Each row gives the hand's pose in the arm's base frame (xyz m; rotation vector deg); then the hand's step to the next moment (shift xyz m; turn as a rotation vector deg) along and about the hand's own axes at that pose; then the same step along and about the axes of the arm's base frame.
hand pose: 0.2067 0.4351 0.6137 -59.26 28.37 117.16
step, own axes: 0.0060 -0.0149 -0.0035 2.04 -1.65 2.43
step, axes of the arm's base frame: 0.0112 0.0099 -0.0069 -0.68 3.51 -0.19
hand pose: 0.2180 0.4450 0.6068 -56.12 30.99 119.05
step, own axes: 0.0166 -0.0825 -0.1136 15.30 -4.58 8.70
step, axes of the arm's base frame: 0.1103 -0.0137 -0.0873 -6.80 15.39 -6.91
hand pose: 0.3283 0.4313 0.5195 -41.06 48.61 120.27
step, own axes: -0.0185 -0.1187 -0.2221 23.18 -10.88 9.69
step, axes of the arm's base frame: 0.1521 -0.1156 -0.1651 -6.42 22.66 -13.97
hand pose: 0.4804 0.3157 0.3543 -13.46 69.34 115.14
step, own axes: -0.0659 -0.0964 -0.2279 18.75 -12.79 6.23
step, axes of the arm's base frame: 0.0624 -0.1954 -0.1533 -2.79 18.04 -14.86
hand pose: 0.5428 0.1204 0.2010 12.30 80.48 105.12
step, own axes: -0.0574 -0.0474 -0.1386 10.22 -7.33 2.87
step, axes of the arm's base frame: -0.0172 -0.1377 -0.0742 -1.64 9.47 -8.60
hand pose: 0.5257 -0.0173 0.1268 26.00 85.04 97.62
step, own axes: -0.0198 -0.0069 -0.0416 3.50 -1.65 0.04
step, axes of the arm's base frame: -0.0157 -0.0422 -0.0119 -1.53 2.65 -2.37
